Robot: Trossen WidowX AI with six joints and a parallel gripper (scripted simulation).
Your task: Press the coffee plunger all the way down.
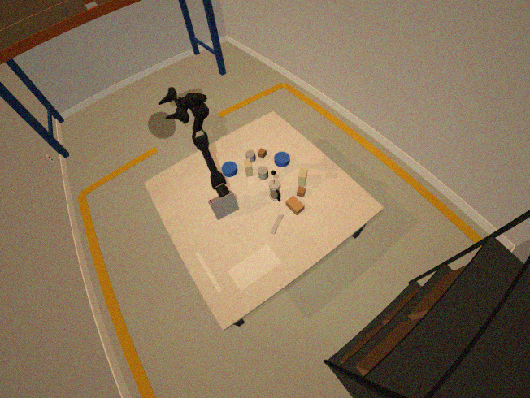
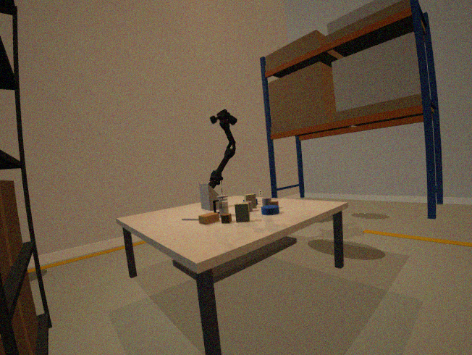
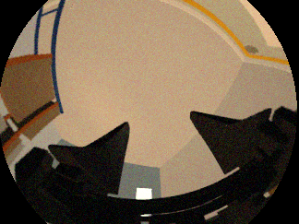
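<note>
My gripper tip is now 67 cm above the coffee press, 41 cm short of it and 30 cm to the left of it. The rest, counted from my gripper tip: grey bar (80 cm below, 47 cm to the right, 29 cm ahead); then orange box (78 cm below, 46 cm ahead, 44 cm to the right).
</note>
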